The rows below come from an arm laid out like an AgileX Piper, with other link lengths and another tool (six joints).
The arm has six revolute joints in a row. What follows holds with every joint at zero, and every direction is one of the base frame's.
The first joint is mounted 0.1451 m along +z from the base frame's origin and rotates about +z.
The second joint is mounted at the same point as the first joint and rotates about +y.
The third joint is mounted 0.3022 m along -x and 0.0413 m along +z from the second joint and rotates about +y.
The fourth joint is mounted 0.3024 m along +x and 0.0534 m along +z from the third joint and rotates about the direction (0.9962, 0, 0.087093).
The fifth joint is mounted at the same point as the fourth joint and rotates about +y.
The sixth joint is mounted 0.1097 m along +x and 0.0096 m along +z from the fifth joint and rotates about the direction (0.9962, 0, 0.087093).
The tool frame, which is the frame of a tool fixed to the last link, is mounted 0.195 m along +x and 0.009 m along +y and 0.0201 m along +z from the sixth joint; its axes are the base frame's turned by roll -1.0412, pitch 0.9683 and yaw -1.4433 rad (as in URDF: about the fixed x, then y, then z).
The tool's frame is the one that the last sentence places.
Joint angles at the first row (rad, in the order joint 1, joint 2, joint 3, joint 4, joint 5, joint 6):
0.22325, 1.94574, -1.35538, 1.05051, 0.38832, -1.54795
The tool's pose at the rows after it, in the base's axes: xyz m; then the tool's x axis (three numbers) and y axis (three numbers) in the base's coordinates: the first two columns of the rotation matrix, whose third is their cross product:
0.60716, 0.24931, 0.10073, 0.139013, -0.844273, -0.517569, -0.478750, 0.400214, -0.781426
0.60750, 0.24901, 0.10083, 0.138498, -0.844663, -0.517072, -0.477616, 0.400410, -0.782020
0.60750, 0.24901, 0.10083, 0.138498, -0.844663, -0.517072, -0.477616, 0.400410, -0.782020
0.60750, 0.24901, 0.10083, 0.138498, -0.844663, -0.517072, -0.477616, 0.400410, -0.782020
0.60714, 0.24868, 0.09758, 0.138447, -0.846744, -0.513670, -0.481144, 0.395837, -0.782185
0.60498, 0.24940, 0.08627, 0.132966, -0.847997, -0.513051, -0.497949, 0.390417, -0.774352
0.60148, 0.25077, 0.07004, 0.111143, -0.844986, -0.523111, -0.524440, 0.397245, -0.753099
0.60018, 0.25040, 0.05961, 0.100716, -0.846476, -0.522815, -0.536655, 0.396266, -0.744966
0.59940, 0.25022, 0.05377, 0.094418, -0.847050, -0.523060, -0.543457, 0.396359, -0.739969
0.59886, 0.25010, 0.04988, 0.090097, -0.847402, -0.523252, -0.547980, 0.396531, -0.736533
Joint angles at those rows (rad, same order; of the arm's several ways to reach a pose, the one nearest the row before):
0.22304, 1.94574, -1.35536, 1.05055, 0.38621, -1.54846
0.22303, 1.94573, -1.35538, 1.05051, 0.38472, -1.54842
0.22303, 1.94573, -1.35538, 1.05051, 0.38472, -1.54842
0.22303, 1.94573, -1.35538, 1.05051, 0.38472, -1.54842
0.22304, 1.95013, -1.35538, 1.04628, 0.38470, -1.54842
0.22303, 1.96684, -1.35540, 1.04423, 0.39011, -1.54841
0.22305, 1.99147, -1.35539, 1.04420, 0.39870, -1.53294
0.22305, 2.00758, -1.35539, 1.04289, 0.39870, -1.52929
0.22303, 2.01671, -1.35536, 1.04293, 0.39870, -1.52732
0.22303, 2.02283, -1.35540, 1.04287, 0.39871, -1.52577

